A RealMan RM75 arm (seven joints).
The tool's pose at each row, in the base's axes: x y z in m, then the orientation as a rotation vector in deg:
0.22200, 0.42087, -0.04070, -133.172, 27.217, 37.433
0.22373, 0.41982, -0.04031, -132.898, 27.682, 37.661
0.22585, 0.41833, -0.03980, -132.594, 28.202, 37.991
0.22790, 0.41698, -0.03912, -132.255, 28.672, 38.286
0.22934, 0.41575, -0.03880, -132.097, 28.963, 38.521
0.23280, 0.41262, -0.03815, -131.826, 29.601, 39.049
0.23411, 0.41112, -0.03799, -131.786, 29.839, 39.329
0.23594, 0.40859, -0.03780, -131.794, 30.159, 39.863
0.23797, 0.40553, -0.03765, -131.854, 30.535, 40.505
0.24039, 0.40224, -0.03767, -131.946, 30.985, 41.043
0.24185, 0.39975, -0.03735, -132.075, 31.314, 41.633
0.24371, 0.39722, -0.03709, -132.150, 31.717, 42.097
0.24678, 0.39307, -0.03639, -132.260, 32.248, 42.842
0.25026, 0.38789, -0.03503, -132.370, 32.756, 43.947
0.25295, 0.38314, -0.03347, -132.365, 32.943, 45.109
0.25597, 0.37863, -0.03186, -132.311, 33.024, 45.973
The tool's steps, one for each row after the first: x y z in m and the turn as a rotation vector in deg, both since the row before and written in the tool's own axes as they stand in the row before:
0.00134, -0.00030, -0.00153, 0.203, -0.105, 0.393
0.00165, -0.00026, -0.00204, 0.198, -0.164, 0.463
0.00147, -0.00043, -0.00204, 0.237, -0.167, 0.416
0.00116, -0.00004, -0.00153, 0.081, -0.119, 0.277
0.00289, 0.00007, -0.00372, 0.101, -0.243, 0.615
0.00119, 0.00027, -0.00158, -0.048, -0.122, 0.258
0.00176, 0.00070, -0.00249, -0.176, -0.241, 0.399
0.00203, 0.00097, -0.00291, -0.260, -0.274, 0.476
0.00247, 0.00100, -0.00310, -0.250, -0.174, 0.497
0.00138, 0.00080, -0.00243, -0.311, -0.227, 0.428
0.00172, 0.00064, -0.00256, -0.214, -0.146, 0.439
0.00266, 0.00090, -0.00439, -0.344, -0.270, 0.620
0.00274, 0.00111, -0.00566, -0.484, -0.495, 0.714
0.00191, 0.00118, -0.00522, -0.429, -0.659, 0.496
0.00202, 0.00082, -0.00523, -0.282, -0.523, 0.325

